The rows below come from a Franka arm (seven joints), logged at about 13 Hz.
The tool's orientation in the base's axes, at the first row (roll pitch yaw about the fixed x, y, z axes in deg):
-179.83 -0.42 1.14
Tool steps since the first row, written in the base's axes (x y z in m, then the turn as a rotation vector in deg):
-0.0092 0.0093 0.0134 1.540 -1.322 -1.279
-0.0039 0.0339 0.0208 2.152 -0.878 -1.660
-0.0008 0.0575 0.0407 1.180 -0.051 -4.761
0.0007 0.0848 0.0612 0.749 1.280 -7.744
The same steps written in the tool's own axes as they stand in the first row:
-0.0089 -0.0095 -0.0134 1.504 1.356 1.286
-0.0031 -0.0340 -0.0207 2.122 0.926 1.673
0.0006 -0.0576 -0.0405 1.144 0.089 4.769
0.0028 -0.0850 -0.0609 0.718 -1.242 7.753

